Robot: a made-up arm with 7 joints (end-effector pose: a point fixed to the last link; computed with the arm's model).
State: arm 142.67 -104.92 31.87 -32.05 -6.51 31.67 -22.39
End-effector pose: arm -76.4 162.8 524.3 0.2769 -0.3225 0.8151 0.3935
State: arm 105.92 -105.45 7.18 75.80 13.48 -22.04 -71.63
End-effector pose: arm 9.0 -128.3 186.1 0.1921 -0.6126 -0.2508 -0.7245
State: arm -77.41 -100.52 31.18 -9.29 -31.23 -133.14 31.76
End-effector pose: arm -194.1 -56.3 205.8 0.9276 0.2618 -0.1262 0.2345
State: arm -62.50 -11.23 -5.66 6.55 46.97 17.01 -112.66
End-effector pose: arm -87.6 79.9 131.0 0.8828 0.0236 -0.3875 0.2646
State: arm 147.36 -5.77 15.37 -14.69 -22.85 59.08 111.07
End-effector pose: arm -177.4 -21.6 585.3 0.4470 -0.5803 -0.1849 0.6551
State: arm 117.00 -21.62 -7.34 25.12 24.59 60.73 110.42
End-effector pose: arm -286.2 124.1 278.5 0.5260 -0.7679 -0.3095 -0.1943
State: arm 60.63 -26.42 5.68 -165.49 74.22 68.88 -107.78
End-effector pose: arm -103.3 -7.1 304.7 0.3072 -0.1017 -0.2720 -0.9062
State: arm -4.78 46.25 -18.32 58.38 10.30 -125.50 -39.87
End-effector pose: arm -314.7 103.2 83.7 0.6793 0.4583 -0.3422 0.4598
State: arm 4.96 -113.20 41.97 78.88 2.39 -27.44 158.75
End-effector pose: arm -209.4 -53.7 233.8 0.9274 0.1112 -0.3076 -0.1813
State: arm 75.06 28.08 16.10 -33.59 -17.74 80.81 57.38
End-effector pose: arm -421.4 91.3 259.2 0.3217 0.9341 -0.0823 -0.1313
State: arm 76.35 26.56 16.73 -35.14 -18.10 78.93 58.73
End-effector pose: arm -422.1 84.3 265.9 0.3143 0.9363 -0.0679 -0.1412
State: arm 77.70 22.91 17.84 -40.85 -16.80 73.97 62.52
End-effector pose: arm -422.7 54.8 262.8 0.3129 0.9405 -0.0216 -0.1310
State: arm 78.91 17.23 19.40 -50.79 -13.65 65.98 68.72
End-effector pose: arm -416.1 -0.9 251.1 0.3204 0.9397 0.0644 -0.1005
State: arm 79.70 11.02 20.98 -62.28 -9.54 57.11 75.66
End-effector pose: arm -394.1 -67.8 238.3 0.3354 0.9240 0.1727 -0.0625
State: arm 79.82 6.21 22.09 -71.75 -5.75 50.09 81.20
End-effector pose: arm -363.2 -120.9 229.9 0.3534 0.8964 0.2658 -0.0294
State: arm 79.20 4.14 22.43 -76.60 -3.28 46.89 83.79
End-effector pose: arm -342.2 -146.4 225.3 0.3697 0.8752 0.3120 -0.0073
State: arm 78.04 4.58 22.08 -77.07 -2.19 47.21 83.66
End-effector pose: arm -338.5 -149.2 221.4 0.3824 0.8695 0.3125 0.0060
